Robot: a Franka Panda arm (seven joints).
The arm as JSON. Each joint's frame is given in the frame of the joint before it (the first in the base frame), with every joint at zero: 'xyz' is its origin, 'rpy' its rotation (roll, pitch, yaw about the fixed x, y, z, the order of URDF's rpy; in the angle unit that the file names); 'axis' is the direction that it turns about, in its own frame. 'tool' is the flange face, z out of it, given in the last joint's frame.
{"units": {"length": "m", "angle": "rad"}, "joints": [
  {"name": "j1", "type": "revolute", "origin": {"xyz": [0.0, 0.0, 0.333], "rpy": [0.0, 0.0, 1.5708]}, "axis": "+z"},
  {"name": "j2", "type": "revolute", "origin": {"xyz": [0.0, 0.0, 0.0], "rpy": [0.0, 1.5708, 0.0]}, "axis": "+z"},
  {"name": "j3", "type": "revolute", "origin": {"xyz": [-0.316, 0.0, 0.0], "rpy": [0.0, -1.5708, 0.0]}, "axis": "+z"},
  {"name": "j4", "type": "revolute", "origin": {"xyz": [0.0, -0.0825, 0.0], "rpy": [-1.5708, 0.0, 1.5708]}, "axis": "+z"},
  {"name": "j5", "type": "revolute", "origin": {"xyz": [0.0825, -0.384, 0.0], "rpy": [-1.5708, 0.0, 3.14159]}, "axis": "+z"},
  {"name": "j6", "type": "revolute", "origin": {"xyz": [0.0, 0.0, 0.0], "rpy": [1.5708, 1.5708, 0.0]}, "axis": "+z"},
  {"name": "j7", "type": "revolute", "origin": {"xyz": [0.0, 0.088, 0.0], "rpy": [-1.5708, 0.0, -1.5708]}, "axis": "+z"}
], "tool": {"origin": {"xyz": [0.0, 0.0, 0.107], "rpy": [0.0, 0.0, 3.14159]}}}
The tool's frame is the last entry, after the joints.
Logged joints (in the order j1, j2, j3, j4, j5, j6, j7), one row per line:
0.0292 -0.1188 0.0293 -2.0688 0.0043 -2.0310 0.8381
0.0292 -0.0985 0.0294 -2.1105 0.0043 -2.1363 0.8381
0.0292 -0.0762 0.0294 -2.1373 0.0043 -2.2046 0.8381
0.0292 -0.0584 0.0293 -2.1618 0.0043 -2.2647 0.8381
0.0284 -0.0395 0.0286 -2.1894 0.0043 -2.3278 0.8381
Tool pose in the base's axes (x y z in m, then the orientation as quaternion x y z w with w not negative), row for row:
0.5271 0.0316 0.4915 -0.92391 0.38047 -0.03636 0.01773
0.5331 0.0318 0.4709 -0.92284 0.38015 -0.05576 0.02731
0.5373 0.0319 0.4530 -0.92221 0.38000 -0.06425 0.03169
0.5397 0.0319 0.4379 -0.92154 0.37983 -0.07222 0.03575
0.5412 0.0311 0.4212 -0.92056 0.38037 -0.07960 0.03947
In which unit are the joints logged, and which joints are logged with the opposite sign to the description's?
The joints are logged in radians. Opposite sign: j6.
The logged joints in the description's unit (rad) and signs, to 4 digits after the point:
0.0292 -0.1188 0.0293 -2.0688 0.0043 2.0310 0.8381
0.0292 -0.0985 0.0294 -2.1105 0.0043 2.1363 0.8381
0.0292 -0.0762 0.0294 -2.1373 0.0043 2.2046 0.8381
0.0292 -0.0584 0.0293 -2.1618 0.0043 2.2647 0.8381
0.0284 -0.0395 0.0286 -2.1894 0.0043 2.3278 0.8381

